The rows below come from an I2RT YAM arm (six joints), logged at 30 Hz.
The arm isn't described. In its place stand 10 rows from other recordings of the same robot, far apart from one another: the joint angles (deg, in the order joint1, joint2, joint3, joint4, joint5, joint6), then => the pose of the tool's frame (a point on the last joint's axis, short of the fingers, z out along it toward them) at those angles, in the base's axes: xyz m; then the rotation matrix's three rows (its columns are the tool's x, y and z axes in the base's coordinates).
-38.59, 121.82, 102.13, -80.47, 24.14, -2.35 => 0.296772 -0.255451 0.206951; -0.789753 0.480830 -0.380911; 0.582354 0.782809 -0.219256; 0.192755 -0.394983 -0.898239
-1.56, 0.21, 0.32, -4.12, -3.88, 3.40 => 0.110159 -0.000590 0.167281; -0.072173 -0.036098 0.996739; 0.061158 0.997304 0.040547; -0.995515 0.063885 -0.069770
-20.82, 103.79, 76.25, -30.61, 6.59, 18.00 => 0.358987 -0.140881 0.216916; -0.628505 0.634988 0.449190; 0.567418 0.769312 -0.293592; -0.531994 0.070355 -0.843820
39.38, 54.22, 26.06, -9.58, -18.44, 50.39 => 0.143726 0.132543 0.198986; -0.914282 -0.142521 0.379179; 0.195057 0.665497 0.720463; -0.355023 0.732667 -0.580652
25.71, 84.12, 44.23, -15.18, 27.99, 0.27 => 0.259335 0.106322 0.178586; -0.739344 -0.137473 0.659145; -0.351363 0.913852 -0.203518; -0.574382 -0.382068 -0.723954
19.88, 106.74, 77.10, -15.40, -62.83, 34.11 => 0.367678 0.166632 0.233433; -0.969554 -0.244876 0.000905; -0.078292 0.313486 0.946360; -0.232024 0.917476 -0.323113
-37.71, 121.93, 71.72, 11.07, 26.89, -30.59 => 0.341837 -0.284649 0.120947; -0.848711 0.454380 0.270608; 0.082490 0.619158 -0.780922; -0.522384 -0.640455 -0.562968
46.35, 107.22, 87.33, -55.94, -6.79, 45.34 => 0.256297 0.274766 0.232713; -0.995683 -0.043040 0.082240; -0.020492 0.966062 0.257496; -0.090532 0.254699 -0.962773
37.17, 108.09, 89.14, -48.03, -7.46, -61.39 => 0.312696 0.242892 0.241043; 0.210258 -0.950078 0.230528; -0.932971 -0.124526 0.337725; -0.292158 -0.286085 -0.912578
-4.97, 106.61, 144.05, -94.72, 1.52, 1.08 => 0.311495 -0.028036 0.470869; -0.836108 0.116668 0.536014; 0.091622 0.993097 -0.073238; -0.540859 -0.012125 -0.841026
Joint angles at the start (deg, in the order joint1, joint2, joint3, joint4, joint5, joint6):
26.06 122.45 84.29 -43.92 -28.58 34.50
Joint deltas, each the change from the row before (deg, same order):
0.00 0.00 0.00 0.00 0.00 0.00
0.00 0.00 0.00 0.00 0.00 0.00
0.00 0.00 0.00 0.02 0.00 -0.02
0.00 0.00 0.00 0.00 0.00 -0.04
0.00 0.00 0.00 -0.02 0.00 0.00
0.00 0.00 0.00 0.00 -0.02 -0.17
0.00 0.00 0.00 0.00 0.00 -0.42
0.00 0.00 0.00 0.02 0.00 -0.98
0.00 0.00 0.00 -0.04 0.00 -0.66
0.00 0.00 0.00 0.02 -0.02 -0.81
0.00 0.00 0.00 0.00 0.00 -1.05
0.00 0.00 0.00 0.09 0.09 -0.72
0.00 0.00 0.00 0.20 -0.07 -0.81
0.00 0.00 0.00 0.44 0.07 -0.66
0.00 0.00 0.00 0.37 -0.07 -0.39
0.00 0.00 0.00 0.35 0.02 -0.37
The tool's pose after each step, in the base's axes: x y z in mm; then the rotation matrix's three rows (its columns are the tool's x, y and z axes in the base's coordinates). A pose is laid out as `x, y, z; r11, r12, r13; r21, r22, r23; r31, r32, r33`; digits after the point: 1 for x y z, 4 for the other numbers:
357.1, 193.6, 127.8; -0.9853, 0.1372, -0.1015; 0.0718, 0.8727, 0.4829; 0.1548, 0.4685, -0.8698
357.1, 193.6, 127.8; -0.9853, 0.1372, -0.1015; 0.0718, 0.8727, 0.4829; 0.1548, 0.4685, -0.8698
357.2, 193.6, 127.8; -0.9854, 0.1367, -0.1012; 0.0715, 0.8727, 0.4830; 0.1544, 0.4688, -0.8697
357.2, 193.6, 127.8; -0.9855, 0.1361, -0.1012; 0.0709, 0.8727, 0.4830; 0.1540, 0.4689, -0.8697
357.1, 193.6, 127.8; -0.9855, 0.1362, -0.1015; 0.0709, 0.8728, 0.4829; 0.1543, 0.4687, -0.8698
357.1, 193.6, 127.8; -0.9859, 0.1333, -0.1016; 0.0682, 0.8729, 0.4832; 0.1531, 0.4694, -0.8696
357.1, 193.6, 127.8; -0.9868, 0.1261, -0.1016; 0.0618, 0.8733, 0.4832; 0.1497, 0.4705, -0.8696
357.2, 193.6, 127.8; -0.9889, 0.1090, -0.1013; 0.0469, 0.8742, 0.4833; 0.1413, 0.4732, -0.8696
357.1, 193.6, 127.8; -0.9900, 0.0979, -0.1019; 0.0368, 0.8748, 0.4830; 0.1364, 0.4744, -0.8697
357.1, 193.6, 127.8; -0.9913, 0.0838, -0.1018; 0.0243, 0.8750, 0.4834; 0.1296, 0.4767, -0.8694
357.1, 193.6, 127.8; -0.9926, 0.0656, -0.1018; 0.0083, 0.8753, 0.4834; 0.1208, 0.4790, -0.8694
357.3, 193.7, 127.8; -0.9936, 0.0523, -0.0998; -0.0024, 0.8757, 0.4828; 0.1127, 0.4800, -0.8700
357.6, 193.8, 127.9; -0.9945, 0.0369, -0.0977; -0.0152, 0.8743, 0.4851; 0.1033, 0.4839, -0.8690
358.3, 194.2, 128.0; -0.9956, 0.0220, -0.0911; -0.0253, 0.8730, 0.4871; 0.0902, 0.4873, -0.8686
358.9, 194.5, 128.1; -0.9962, 0.0124, -0.0866; -0.0318, 0.8709, 0.4905; 0.0816, 0.4914, -0.8671
359.5, 194.8, 128.2; -0.9966, 0.0033, -0.0817; -0.0375, 0.8695, 0.4926; 0.0727, 0.4940, -0.8664

